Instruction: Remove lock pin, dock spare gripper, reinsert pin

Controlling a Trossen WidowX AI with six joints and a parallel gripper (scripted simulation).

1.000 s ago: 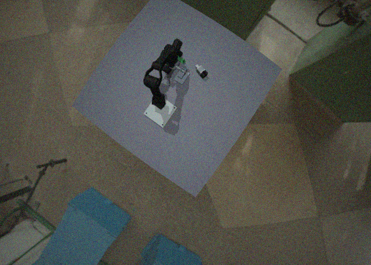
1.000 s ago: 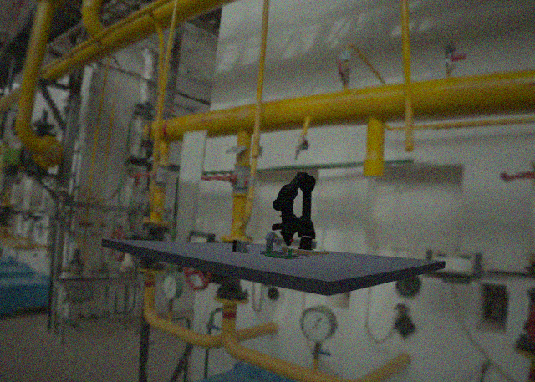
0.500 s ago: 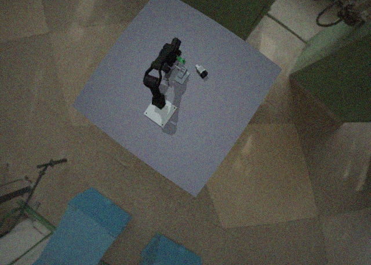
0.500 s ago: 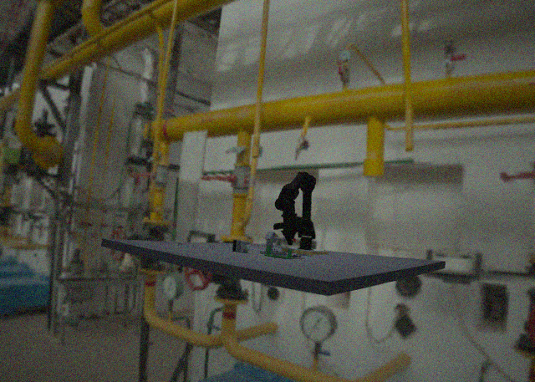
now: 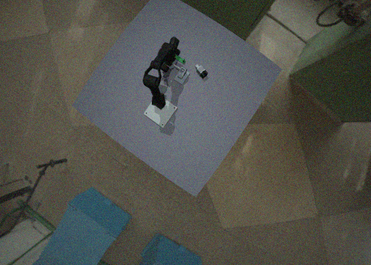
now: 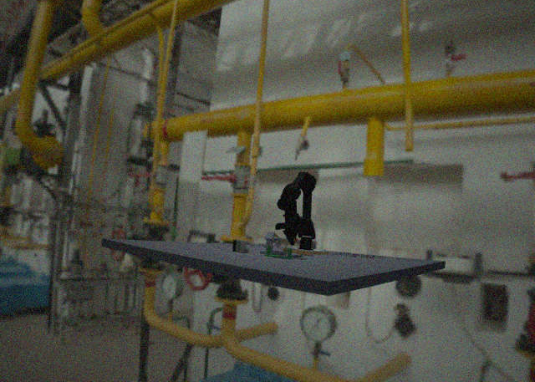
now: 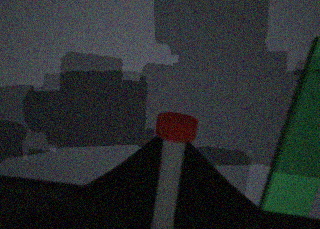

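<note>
My gripper tip is 90 mm short of the green mount and 30 mm above it. Round my gripper tip: spare gripper: 220 mm to the right, 110 mm ahead, 30 mm below.
</note>
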